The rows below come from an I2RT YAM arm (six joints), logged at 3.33 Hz.
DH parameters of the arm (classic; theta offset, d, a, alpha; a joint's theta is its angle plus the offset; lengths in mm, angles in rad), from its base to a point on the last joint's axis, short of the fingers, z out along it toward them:
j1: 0 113.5 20 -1.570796
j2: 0 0 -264 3.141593
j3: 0.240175 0 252.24 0
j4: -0.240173 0 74 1.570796
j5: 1.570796 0 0 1.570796
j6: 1.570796 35.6 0 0
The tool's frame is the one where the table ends.
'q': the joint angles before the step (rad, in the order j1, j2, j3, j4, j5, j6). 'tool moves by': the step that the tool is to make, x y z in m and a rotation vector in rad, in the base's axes. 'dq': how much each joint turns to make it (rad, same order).
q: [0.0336, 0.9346, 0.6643, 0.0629, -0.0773, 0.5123]
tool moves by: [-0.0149, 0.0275, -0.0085, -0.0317, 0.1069, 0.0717]
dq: [0.1464, -0.0421, -0.0028, -0.1491, 0.0771, -0.0001]
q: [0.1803, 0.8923, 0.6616, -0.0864, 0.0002, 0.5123]
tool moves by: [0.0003, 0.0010, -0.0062, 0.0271, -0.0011, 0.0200]
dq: [-0.0002, 0.0015, -0.0266, 0.0343, -0.0274, 0.0189]
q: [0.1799, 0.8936, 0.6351, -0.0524, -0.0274, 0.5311]
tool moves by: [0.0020, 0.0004, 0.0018, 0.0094, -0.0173, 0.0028]
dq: [-0.0007, 0.0071, 0.0018, 0.0242, -0.0052, 0.0048]
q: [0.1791, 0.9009, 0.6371, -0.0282, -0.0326, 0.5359]
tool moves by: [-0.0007, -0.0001, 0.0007, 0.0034, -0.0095, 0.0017]
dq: [-0.0003, -0.0050, -0.0031, 0.0081, -0.0024, 0.0010]
